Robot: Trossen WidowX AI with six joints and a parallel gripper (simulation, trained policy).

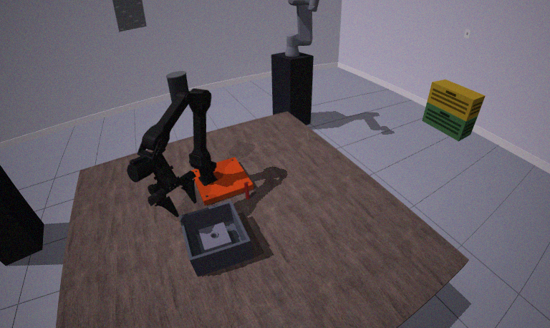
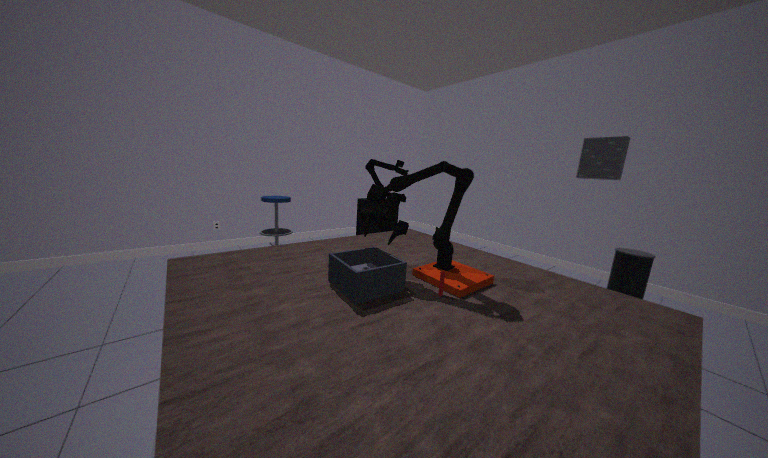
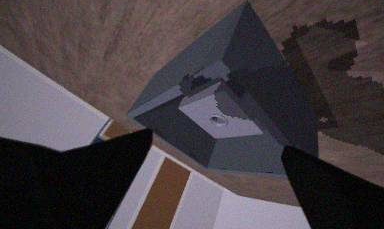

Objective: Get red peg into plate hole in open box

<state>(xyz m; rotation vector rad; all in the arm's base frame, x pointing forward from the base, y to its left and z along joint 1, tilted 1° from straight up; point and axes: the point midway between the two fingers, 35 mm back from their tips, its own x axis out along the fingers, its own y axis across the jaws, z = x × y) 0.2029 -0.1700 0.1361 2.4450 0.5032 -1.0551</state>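
My gripper tip is now 250 mm to the right of the red peg, 90 mm above it and 50 mm past it. The rest, counted from my gripper tip: grey box (110 mm below, 90 mm ahead, 40 mm to the left); then light grey plate (90 mm below, 90 mm ahead, 40 mm to the left).
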